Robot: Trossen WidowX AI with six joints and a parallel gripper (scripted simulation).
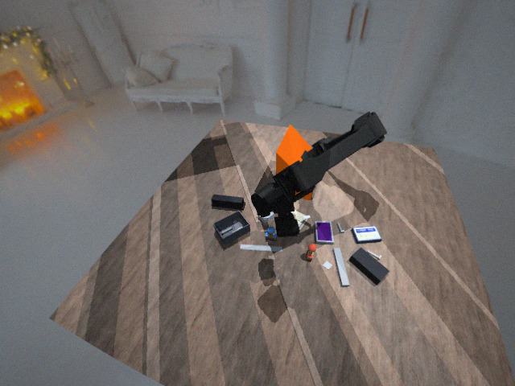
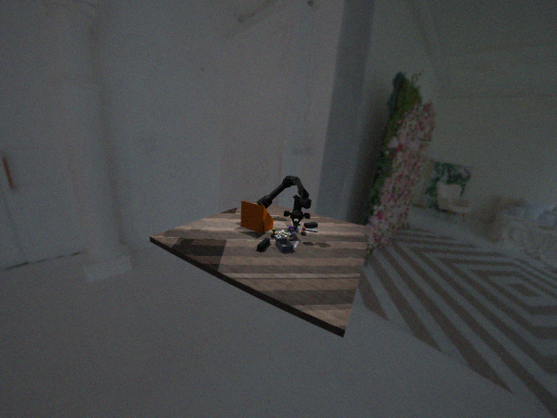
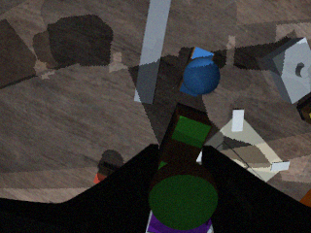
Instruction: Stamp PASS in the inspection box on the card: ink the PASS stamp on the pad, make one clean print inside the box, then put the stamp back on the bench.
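My gripper tip is now 130 mm to the right of the ink pad, 90 mm past it and 90 mm above it. Also, from my gripper tip: blue-knobbed stamp (80 mm below, 40 mm to the right); then silver blade-like piece (100 mm below, 60 mm ahead, 50 mm to the right); then green-knobbed stamp (right at my gripper tip).
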